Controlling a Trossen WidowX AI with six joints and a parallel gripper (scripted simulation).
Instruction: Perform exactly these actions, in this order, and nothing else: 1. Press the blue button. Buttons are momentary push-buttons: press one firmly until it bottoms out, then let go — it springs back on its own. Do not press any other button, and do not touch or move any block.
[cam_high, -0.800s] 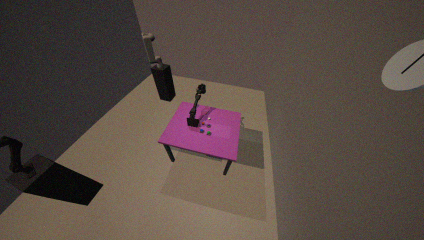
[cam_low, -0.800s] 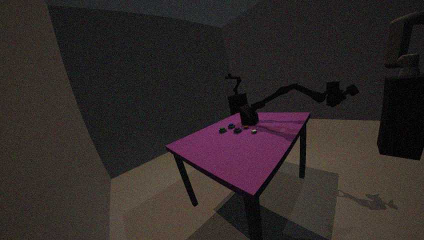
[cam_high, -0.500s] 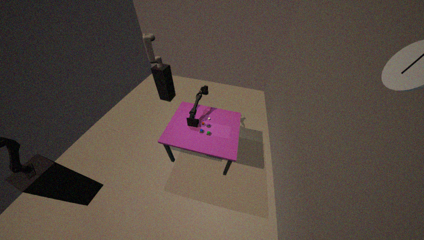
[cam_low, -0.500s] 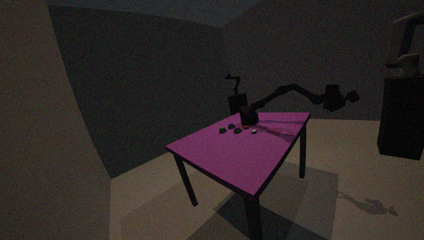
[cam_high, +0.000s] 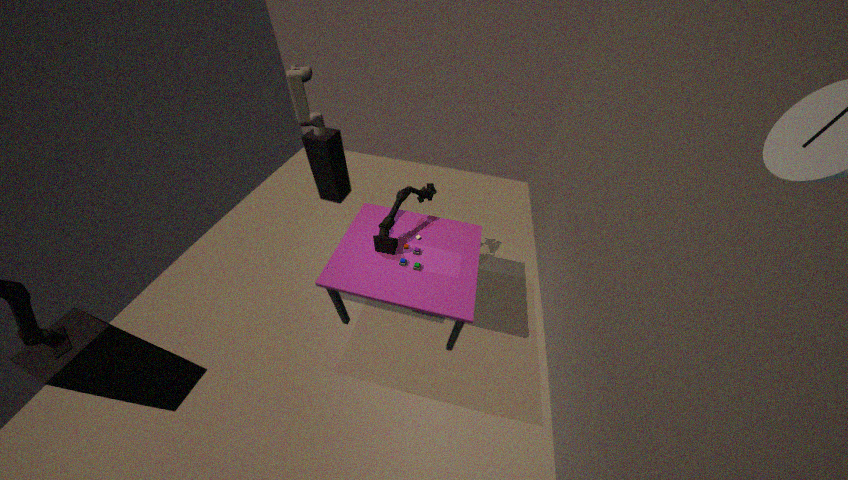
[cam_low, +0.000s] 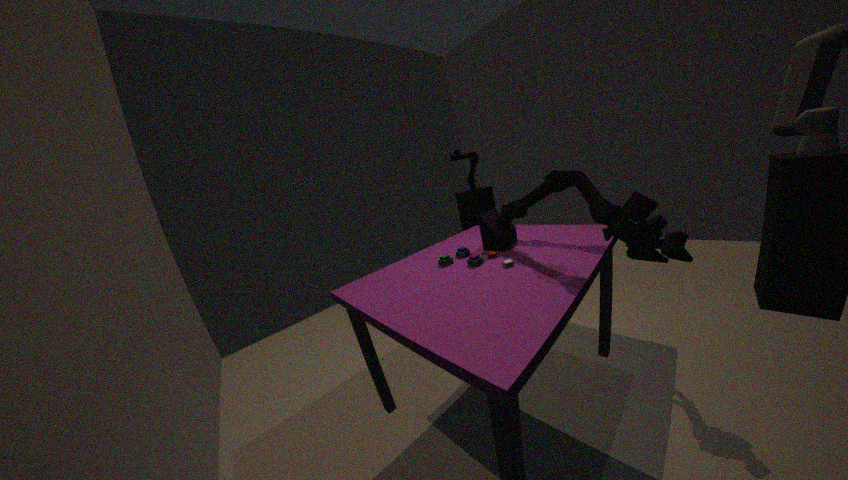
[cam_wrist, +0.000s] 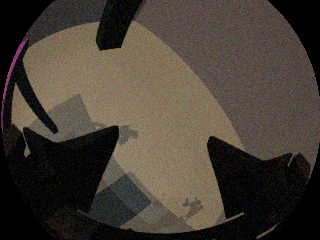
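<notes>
The blue button lies 80 cm to the right of my gripper tip, 6 cm ahead of it and 1 cm below it. Round my gripper tip: purple button (66 cm to the right, 13 cm ahead, 1 cm below); small orange piece (64 cm to the right, 3 cm below, 3 cm ahead); white piece (52 cm to the right, 10 cm ahead, 3 cm below).
</notes>
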